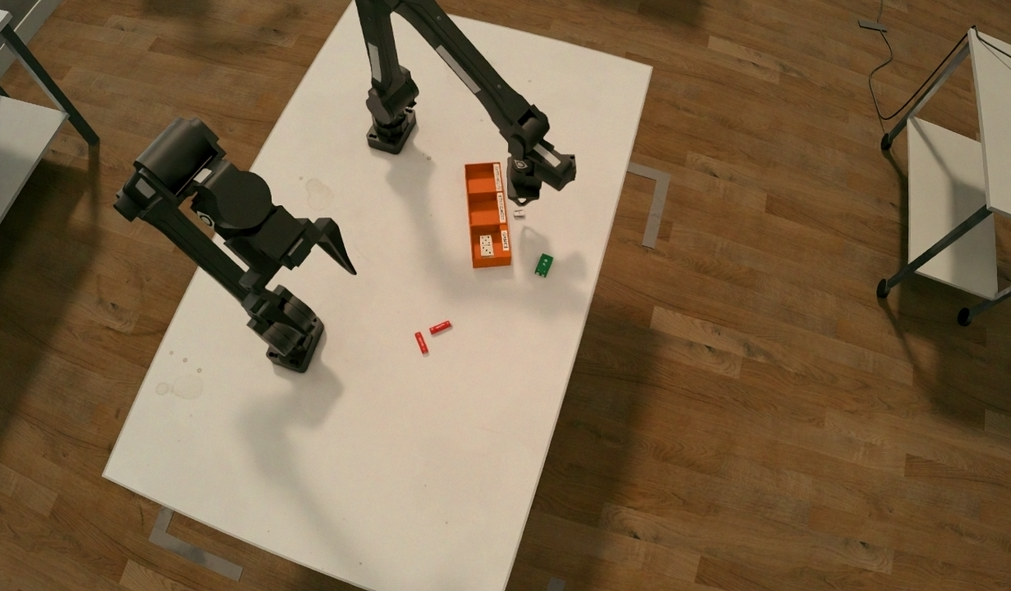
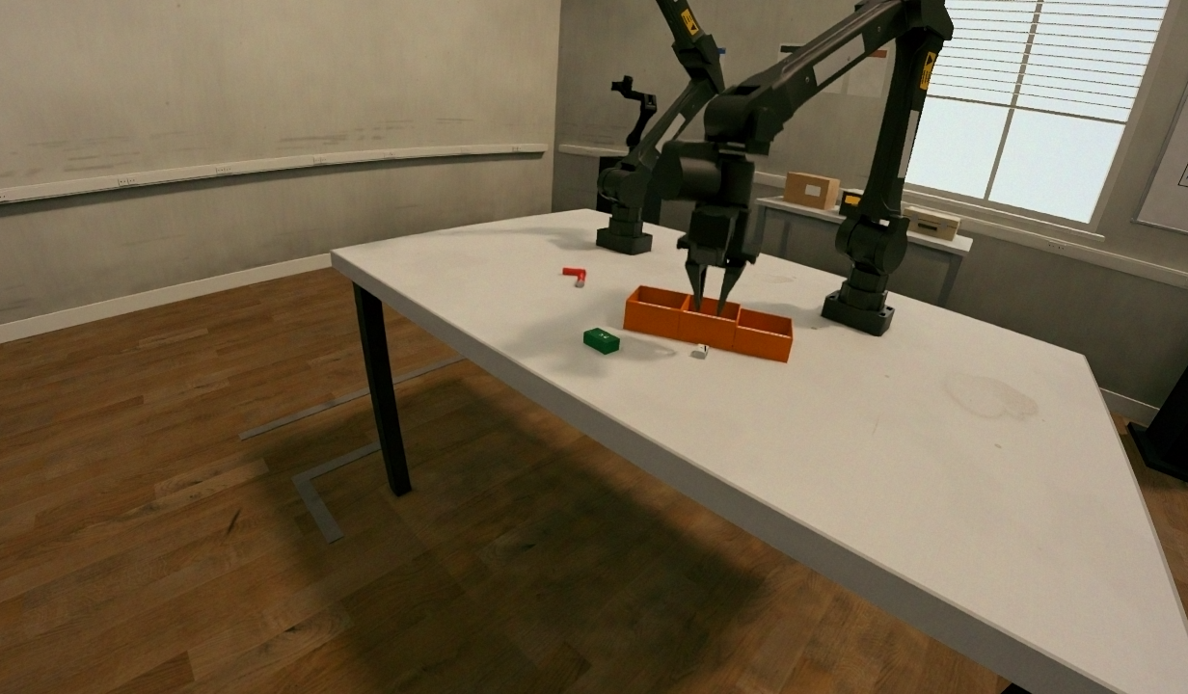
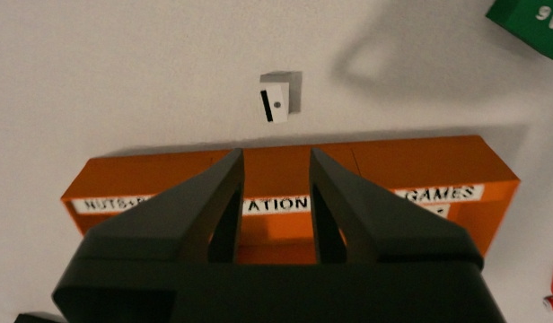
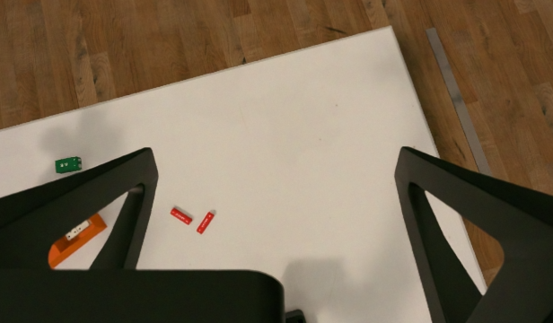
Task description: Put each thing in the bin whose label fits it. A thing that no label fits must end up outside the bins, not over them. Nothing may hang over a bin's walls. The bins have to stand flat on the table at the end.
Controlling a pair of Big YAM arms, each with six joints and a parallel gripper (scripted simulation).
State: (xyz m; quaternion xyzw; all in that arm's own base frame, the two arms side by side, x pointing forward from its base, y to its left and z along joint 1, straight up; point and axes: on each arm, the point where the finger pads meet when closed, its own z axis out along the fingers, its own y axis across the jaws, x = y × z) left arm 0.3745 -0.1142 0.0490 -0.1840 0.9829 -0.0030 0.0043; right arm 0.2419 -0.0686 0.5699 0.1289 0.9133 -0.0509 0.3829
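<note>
Right now my left hand is 6 cm above the white sharpener-like block. From my left hand the other things lie so: orange three-compartment bin (7 cm behind, 5 cm below, 3 cm to the right).
</note>
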